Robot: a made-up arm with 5 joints. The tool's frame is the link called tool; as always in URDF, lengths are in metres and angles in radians.
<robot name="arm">
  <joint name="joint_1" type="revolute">
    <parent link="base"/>
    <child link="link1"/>
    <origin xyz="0 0 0.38" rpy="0 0 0"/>
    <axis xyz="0 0 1"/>
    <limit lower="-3.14" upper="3.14" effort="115" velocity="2.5"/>
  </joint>
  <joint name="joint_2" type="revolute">
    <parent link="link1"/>
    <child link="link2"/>
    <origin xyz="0.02 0 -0.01" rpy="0 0 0"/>
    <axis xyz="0 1 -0.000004"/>
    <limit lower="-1.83" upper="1.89" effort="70" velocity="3"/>
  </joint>
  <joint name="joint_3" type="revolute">
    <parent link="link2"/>
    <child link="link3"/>
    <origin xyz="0.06 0 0.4" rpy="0 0 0"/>
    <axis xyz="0 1 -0.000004"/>
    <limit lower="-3.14" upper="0.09" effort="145" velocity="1.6"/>
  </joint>
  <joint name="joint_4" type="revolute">
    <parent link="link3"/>
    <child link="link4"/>
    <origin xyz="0.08 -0.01 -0.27" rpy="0 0 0"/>
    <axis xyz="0 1 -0.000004"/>
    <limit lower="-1.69" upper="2.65" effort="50" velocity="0.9"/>
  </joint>
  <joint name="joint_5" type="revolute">
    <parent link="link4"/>
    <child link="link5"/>
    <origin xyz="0.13 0 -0.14" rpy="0 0 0"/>
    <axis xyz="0 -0.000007 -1"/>
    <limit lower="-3.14" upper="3.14" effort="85" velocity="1.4"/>
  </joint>
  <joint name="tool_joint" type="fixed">
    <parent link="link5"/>
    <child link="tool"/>
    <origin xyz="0.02 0.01 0" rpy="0 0 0"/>
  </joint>
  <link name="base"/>
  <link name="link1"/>
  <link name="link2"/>
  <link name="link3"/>
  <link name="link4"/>
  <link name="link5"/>
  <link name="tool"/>
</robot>
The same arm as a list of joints. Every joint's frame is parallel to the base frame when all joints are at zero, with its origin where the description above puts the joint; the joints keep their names.
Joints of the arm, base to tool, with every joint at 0 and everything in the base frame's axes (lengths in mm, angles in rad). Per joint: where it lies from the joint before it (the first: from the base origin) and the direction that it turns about. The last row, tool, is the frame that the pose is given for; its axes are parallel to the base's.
joint_1: offset 0 0 380 axis 0 0 1
joint_2: offset 20 0 -10 axis 0 1 0
joint_3: offset 60 0 400 axis 0 1 0
joint_4: offset 80 -10 -270 axis 0 1 0
joint_5: offset 130 0 -140 axis 0 0 -1
tool: offset 20 10 0
Joint limits (rad, base to tool): -3.14..3.14 -1.83..1.89 -3.14..0.09 -1.69..2.65 -3.14..3.14

